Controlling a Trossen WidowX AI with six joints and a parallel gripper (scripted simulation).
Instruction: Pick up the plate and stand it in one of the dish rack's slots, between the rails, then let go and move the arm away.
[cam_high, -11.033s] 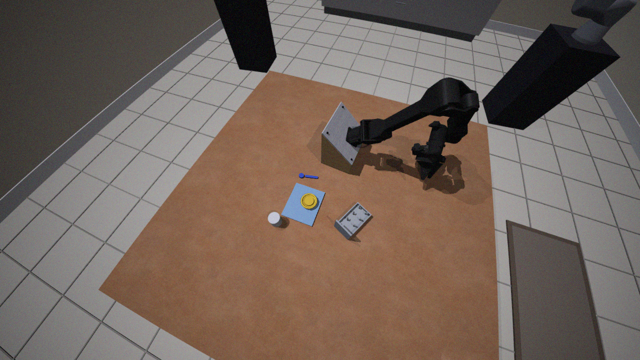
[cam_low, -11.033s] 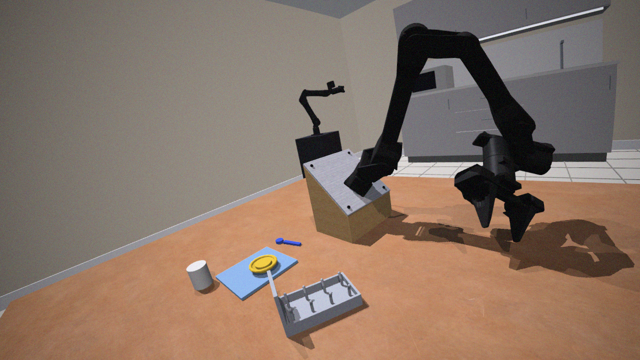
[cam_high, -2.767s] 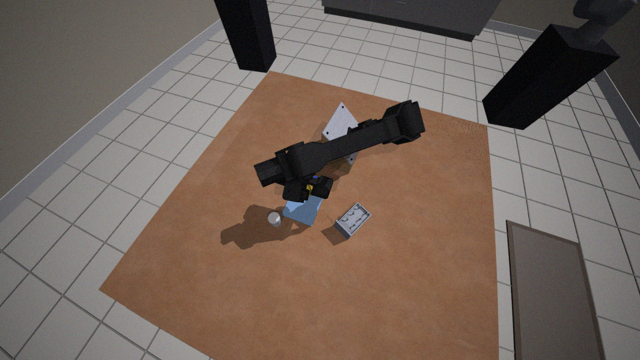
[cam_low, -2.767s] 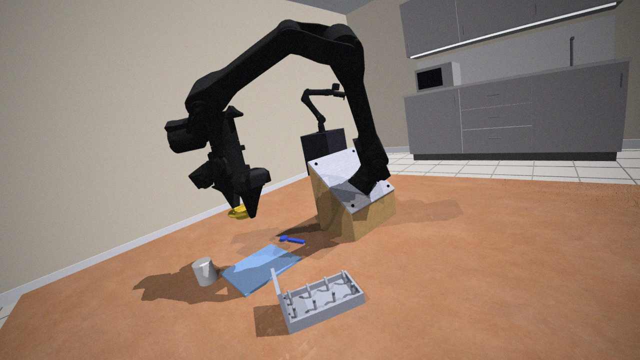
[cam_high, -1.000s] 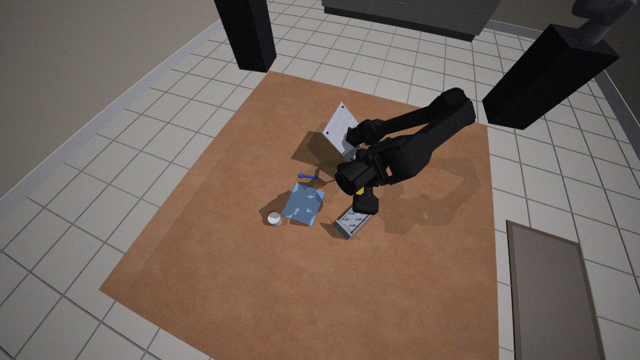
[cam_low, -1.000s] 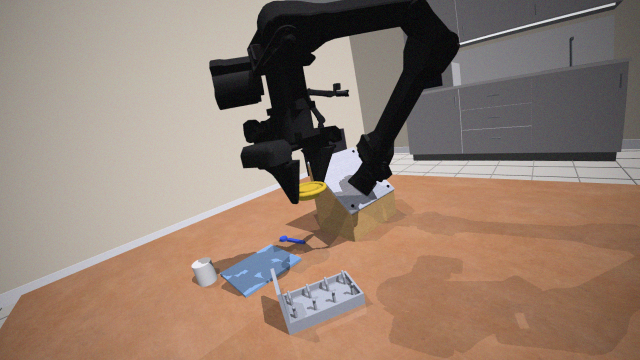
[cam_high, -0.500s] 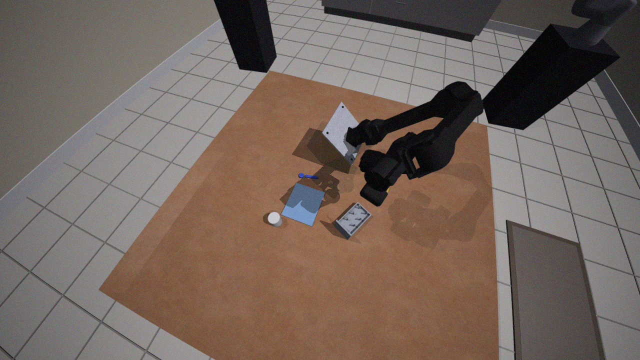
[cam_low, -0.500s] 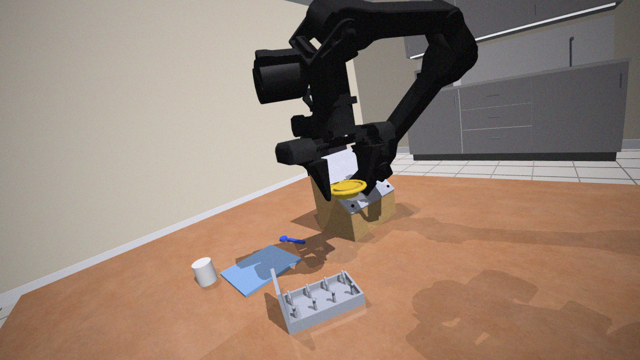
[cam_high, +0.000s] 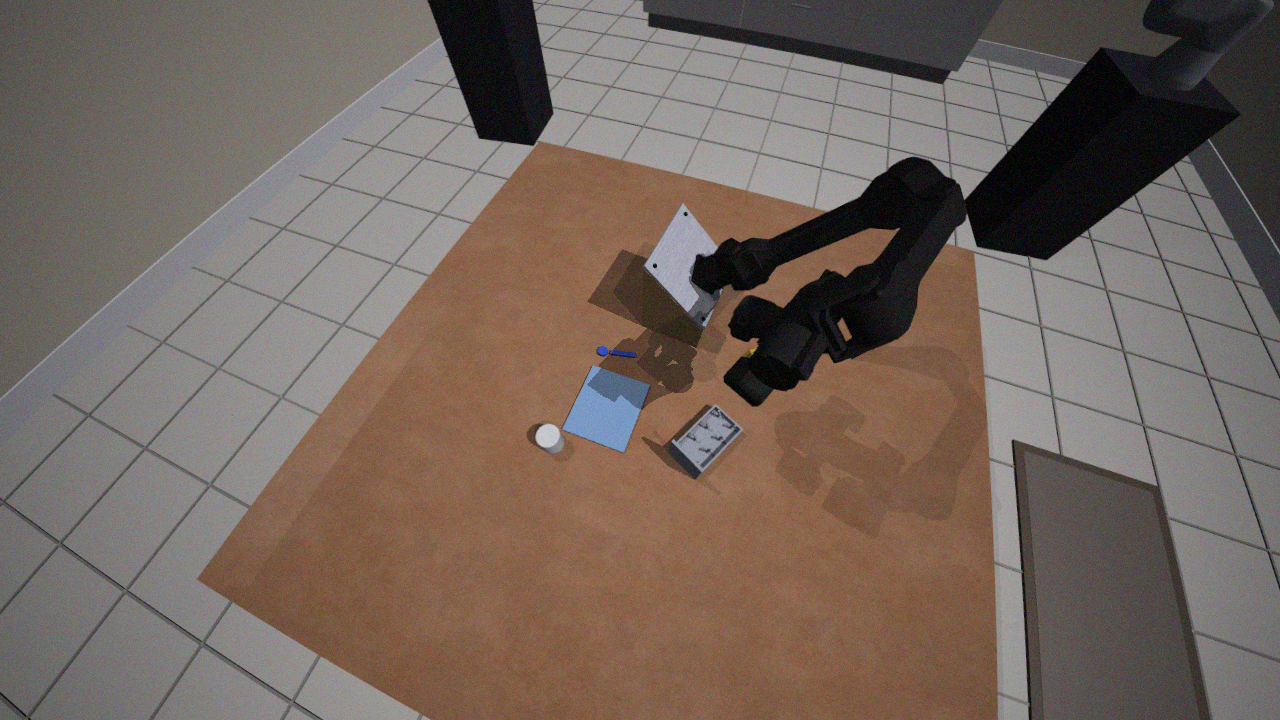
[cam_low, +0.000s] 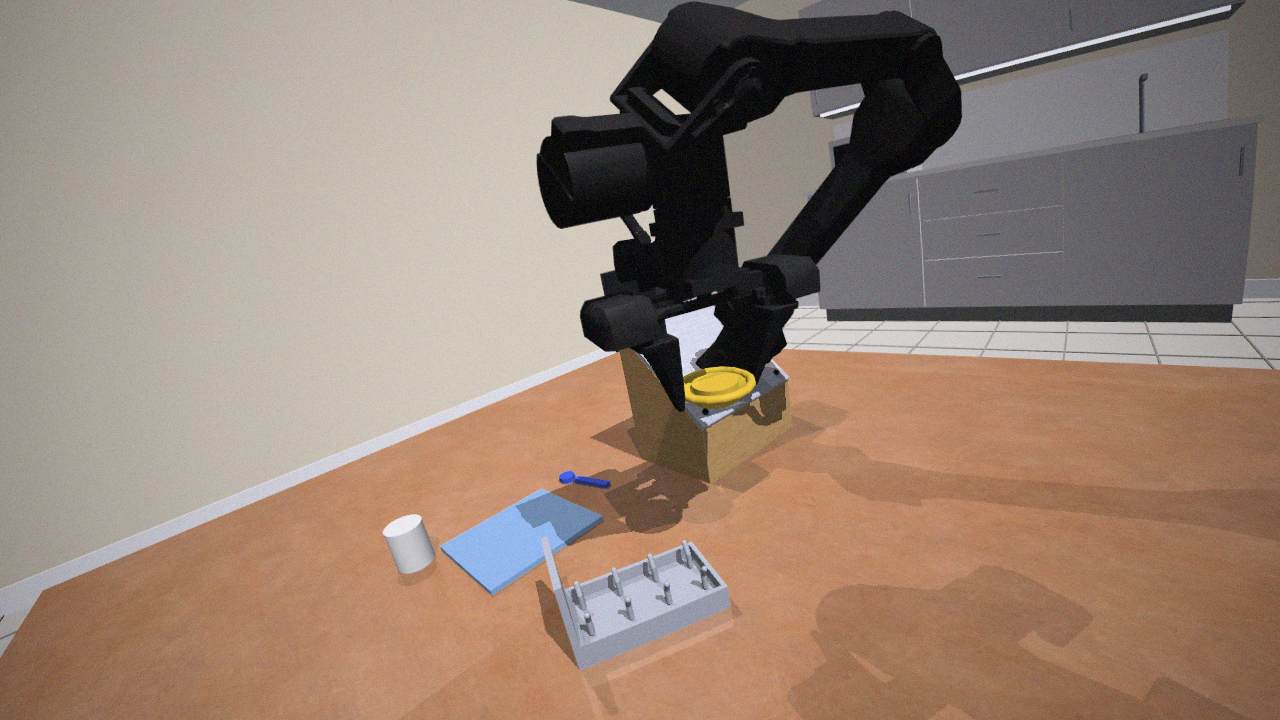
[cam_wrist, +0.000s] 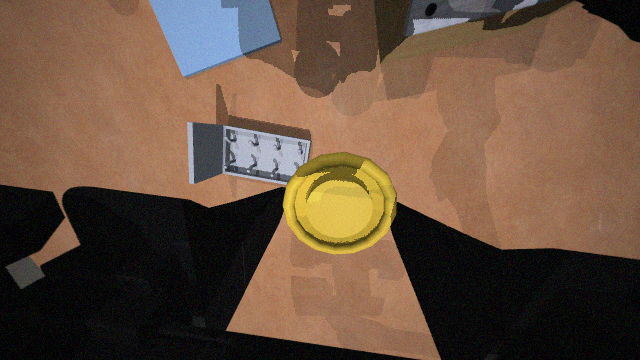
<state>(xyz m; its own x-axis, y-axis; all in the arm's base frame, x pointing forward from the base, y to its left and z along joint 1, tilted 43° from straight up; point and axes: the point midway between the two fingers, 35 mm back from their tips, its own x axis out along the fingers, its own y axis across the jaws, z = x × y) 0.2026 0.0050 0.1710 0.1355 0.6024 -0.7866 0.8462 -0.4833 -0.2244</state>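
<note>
The grey dish rack lies 140 mm below my gripper tip, 90 mm ahead of it and 50 mm to the right of it. Round my gripper tip: light blue mat 250 mm to the right, 160 mm below, 60 mm ahead; blue spoon 270 mm to the right, 160 mm below, 60 mm behind; yellow plate 10 mm above.
</note>
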